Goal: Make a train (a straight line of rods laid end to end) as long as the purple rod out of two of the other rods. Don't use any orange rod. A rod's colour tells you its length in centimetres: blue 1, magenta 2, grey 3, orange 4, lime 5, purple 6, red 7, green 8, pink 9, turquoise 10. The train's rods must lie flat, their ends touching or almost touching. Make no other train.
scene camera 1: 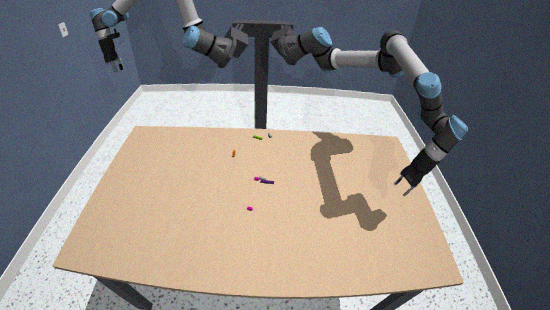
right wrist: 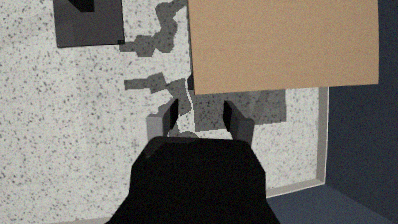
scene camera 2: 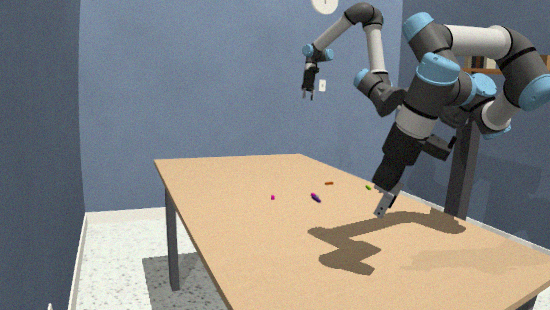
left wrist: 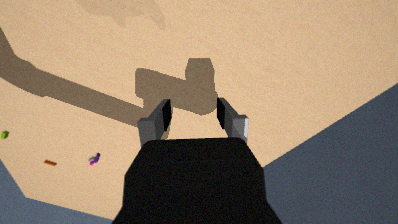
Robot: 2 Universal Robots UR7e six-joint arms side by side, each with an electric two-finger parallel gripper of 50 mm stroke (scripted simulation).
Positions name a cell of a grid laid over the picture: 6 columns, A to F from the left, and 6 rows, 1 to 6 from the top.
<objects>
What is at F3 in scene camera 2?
A dark post.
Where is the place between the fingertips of my left gripper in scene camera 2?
At E5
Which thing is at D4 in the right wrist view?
My right gripper.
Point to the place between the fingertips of my left gripper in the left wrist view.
C3
</objects>
